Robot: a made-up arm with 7 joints. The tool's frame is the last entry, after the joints.
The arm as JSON. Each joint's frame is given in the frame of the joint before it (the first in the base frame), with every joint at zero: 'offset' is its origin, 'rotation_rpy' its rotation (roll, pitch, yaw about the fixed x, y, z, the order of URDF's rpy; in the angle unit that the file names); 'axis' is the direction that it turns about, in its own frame. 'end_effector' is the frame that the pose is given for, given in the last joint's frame.
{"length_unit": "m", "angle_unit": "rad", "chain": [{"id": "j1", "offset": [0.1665, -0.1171, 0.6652], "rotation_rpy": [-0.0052, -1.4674, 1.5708], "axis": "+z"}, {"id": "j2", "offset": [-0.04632, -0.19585, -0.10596], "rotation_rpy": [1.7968, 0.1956, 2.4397], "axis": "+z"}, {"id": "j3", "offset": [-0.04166, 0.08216, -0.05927], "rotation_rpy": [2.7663, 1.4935, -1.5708], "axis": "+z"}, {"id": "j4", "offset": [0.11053, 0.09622, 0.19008], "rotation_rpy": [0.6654, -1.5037, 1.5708], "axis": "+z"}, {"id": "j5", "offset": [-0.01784, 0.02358, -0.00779], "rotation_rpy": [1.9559, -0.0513, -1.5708], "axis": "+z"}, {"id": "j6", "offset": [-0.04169, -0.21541, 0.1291], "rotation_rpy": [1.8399, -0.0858, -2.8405], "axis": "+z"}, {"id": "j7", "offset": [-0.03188, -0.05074, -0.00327], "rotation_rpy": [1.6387, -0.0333, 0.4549], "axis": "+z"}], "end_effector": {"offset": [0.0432, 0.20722, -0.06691], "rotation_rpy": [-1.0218, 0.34, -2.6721]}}
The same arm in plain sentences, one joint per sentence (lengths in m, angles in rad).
The arm has seven revolute joints in a row. What follows holds with every joint at zero, and every direction is one of the base frame's. Joint 1 is mounted 0.1665 m along +x and 0.1171 m along -y and 0.6652 m along +z from the base frame's origin and turns about the direction (-0.0052, -0.994647, 0.103205). Joint 2 is mounted 0.1964 m along +x and 0.0996 m along +y and 0.0569 m along -z from joint 1 and turns about the direction (-0.714915, 0.290706, 0.635914). Joint 3 is mounted 0.0442 m along +x and 0.1002 m along -y and 0.0023 m along +z from joint 2 and turns about the direction (0.0064, -0.94524, 0.326314). Joint 4 is mounted 0.1477 m along +x and 0.1801 m along -y and 0.0579 m along +z from joint 3 and turns about the direction (-0.076896, -0.375182, -0.923756). Joint 5 is mounted 0.0238 m along -x and 0.019 m along +y and 0.0027 m along +z from joint 4 and turns about the direction (0.0001, 1, -0.0001). Joint 6 is mounted 0.0116 m along -x and 0.1291 m along +y and 0.2191 m along +z from joint 5 and turns about the direction (-0.430716, -0.26491, -0.862732). Joint 7 is mounted 0.0321 m along +x and 0.0506 m along -y and 0.0033 m along +z from joint 6 and turns about the direction (-0.333595, -0.804089, 0.492093). The tool frame, which is the frame that the pose is given for, is mounted 0.1024 m along -x and 0.0052 m along +y and 0.1969 m along -z from joint 7; its axes are the base frame's turned by roll -0.0001, pitch 0 and yaw -0.0001 rad (as in URDF: about the fixed x, then y, then z).
